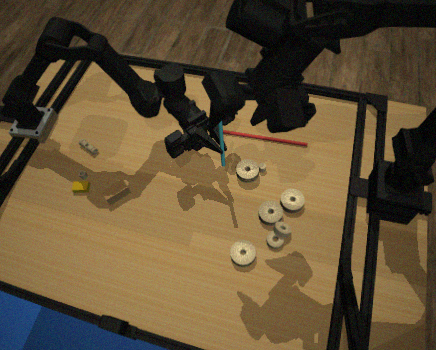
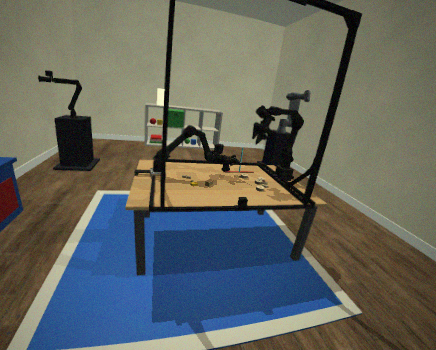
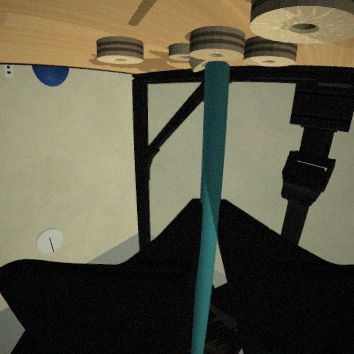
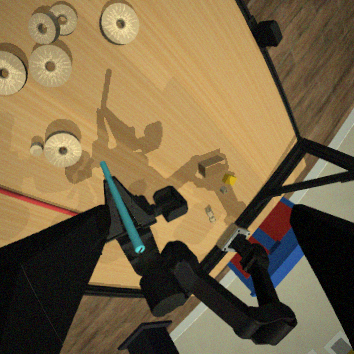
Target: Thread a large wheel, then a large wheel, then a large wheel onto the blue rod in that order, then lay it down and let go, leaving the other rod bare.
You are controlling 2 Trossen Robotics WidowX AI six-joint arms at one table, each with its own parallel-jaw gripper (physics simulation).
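Frame: origin at the left arm's base, x left, y up, z ahead, level; metres.
Seen in the pictures: left gripper, fingertip midpoint: (image 1: 224, 151) (image 2: 241, 163) (image 3: 207, 206) (image 4: 108, 178); right gripper, fingertip midpoint: (image 1: 232, 125) (image 2: 254, 141) (image 4: 201, 213); left arm's base, link origin: (image 1: 30, 120) (image 2: 157, 170) (image 4: 236, 240); right arm's base, link origin: (image 1: 400, 182) (image 2: 285, 167) (image 3: 319, 125).
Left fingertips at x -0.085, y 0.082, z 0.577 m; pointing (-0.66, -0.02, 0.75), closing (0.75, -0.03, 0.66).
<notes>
Pixels of each thing's top centre, then the offset from my left fingertips to it.
- blue rod, top centre: (image 3: 192, 348) (image 4: 142, 246) (image 1: 219, 114) (image 2: 243, 147) dx +0.006, dy +0.119, dz -0.006 m
- red rod, top centre: (image 4: 29, 201) (image 1: 257, 136) dx +0.132, dy -0.109, dz +0.060 m
- yellow block, top centre: (image 1: 79, 185) (image 4: 230, 180) dx -0.085, dy -0.103, dz -0.361 m
- brown block, top centre: (image 4: 214, 168) (image 1: 114, 189) dx -0.088, dy -0.088, dz -0.260 m
- small grey part, top centre: (image 1: 87, 144) (image 4: 212, 216) dx +0.036, dy -0.100, dz -0.387 m
My left gripper (image 1: 219, 148) (image 2: 232, 162) is shut on the blue rod (image 1: 222, 157) (image 2: 241, 157) (image 3: 213, 140) (image 4: 121, 207) and holds it upright a little above the table. My right gripper (image 1: 266, 126) (image 2: 259, 133) is open and empty, high above the table's back edge. Several large wheels lie flat on the table: one (image 1: 247, 169) (image 4: 62, 150) close to the rod's foot, two others (image 1: 292, 199) (image 1: 270, 211) further right, and one (image 1: 243, 252) nearer the front. The red rod (image 1: 265, 138) (image 4: 35, 204) lies bare on the table at the back.
Two small wheels (image 1: 282, 228) (image 1: 275, 239) and a tiny one (image 1: 262, 167) lie among the large wheels. A yellow block (image 1: 80, 187), a brown block (image 1: 118, 195) and a small grey part (image 1: 88, 146) lie at the left. A black frame (image 1: 352, 208) edges the table.
</notes>
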